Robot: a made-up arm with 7 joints.
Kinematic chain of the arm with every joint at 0, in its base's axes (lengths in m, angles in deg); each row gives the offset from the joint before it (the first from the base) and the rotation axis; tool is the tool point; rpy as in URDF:
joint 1: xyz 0 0 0.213 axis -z
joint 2: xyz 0 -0.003 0.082 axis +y
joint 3: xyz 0 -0.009 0.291 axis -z
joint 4: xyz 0 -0.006 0.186 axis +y
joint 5: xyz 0 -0.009 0.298 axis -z
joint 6: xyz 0 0 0.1 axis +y
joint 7: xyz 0 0 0.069 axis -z
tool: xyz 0 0 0 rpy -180 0 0
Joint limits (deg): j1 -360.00..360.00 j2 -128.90..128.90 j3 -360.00..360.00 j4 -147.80..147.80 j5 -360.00..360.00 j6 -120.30..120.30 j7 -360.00..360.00
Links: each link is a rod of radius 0.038 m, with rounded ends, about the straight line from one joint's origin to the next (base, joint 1, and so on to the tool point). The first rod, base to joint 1, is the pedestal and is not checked.
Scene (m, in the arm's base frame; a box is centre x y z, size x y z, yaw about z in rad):
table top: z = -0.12
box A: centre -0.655 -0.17 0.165 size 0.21 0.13 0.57 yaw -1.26
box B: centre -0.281 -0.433 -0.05 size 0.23 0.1 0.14 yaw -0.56
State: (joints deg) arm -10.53 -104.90 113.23 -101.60 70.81 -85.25 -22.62
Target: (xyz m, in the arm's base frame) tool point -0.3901 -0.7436 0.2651
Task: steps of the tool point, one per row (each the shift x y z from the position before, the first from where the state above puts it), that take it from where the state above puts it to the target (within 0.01 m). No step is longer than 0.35 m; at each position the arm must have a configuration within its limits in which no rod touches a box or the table.
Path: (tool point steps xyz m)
1: -0.0223 0.0132 0.1121
2: 0.0085 0.0095 0.1244
3: 0.0425 0.0037 0.1277
4: 0.0765 -0.0046 0.1210
5: 0.1073 -0.0147 0.1047
6: -0.2190 -0.1354 -0.0646
7: -0.1407 -0.2165 -0.1112
8: -0.0320 -0.2521 -0.1521
9: 0.0817 -0.2325 -0.1843
10: 0.1729 -0.1608 -0.2049

